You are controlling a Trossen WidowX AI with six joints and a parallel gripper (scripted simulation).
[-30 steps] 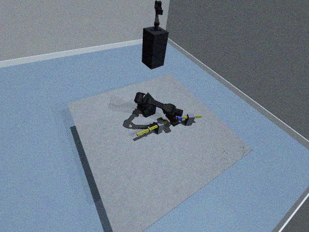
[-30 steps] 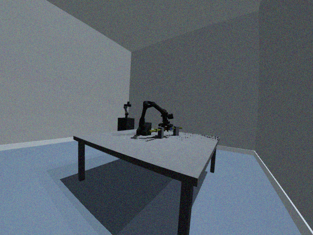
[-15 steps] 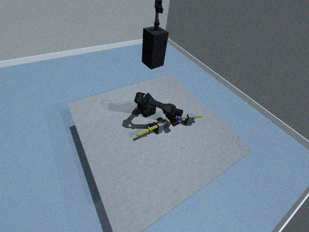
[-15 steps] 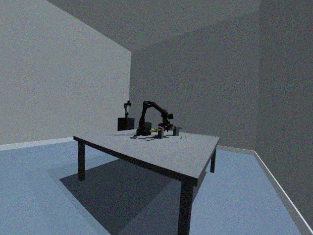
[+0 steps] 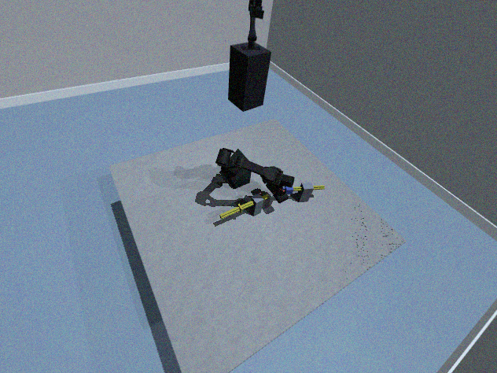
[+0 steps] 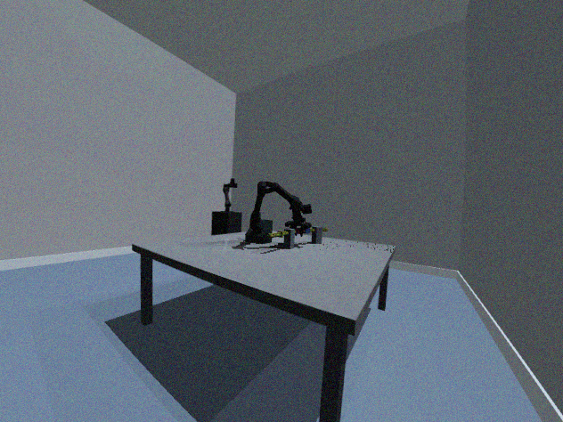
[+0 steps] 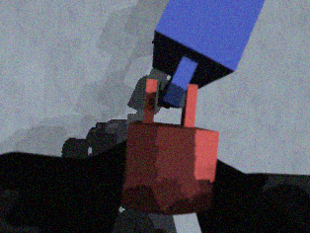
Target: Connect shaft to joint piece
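The red square joint piece is 4 cm above my gripper tip and 1 cm to the left of it.
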